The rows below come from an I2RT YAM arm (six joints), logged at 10 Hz.
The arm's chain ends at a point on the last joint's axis. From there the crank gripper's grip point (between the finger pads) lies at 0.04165 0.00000 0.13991 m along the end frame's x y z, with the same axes.
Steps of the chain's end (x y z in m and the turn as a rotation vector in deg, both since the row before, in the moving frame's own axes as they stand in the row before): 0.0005 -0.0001 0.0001 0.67 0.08 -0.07; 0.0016 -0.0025 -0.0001 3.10 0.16 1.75; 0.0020 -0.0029 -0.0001 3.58 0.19 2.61; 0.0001 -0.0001 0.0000 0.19 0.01 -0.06; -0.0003 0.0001 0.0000 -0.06 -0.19 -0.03
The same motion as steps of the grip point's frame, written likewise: 0.0007 -0.0018 0.0000 0.67 0.08 -0.07; 0.0021 -0.0088 -0.0004 3.10 0.16 1.75; 0.0026 -0.0097 -0.0005 3.58 0.19 2.61; 0.0001 -0.0006 0.0000 0.19 0.01 -0.06; -0.0008 0.0002 0.0001 -0.06 -0.19 -0.03
